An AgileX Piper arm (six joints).
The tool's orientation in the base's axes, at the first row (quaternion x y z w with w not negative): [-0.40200, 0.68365, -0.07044, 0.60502]
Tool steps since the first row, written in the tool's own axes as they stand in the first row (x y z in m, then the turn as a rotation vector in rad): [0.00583, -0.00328, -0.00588, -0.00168, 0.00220, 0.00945]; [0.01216, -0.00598, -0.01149, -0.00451, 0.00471, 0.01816]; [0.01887, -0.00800, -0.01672, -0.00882, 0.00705, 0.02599]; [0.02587, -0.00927, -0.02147, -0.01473, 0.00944, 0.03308]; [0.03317, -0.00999, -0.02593, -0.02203, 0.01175, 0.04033]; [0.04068, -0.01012, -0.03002, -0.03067, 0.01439, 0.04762]
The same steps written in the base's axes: [-0.00335, -0.00818, -0.00106, 0.00724, 0.00622, -0.00243]; [-0.00671, -0.01619, -0.00292, 0.01361, 0.01309, -0.00395]; [-0.01002, -0.02384, -0.00557, 0.01921, 0.02044, -0.00402]; [-0.01324, -0.03098, -0.00900, 0.02404, 0.02855, -0.00268]; [-0.01644, -0.03784, -0.01305, 0.02897, 0.03756, -0.00027]; [-0.01958, -0.04429, -0.01771, 0.03371, 0.04765, 0.00296]
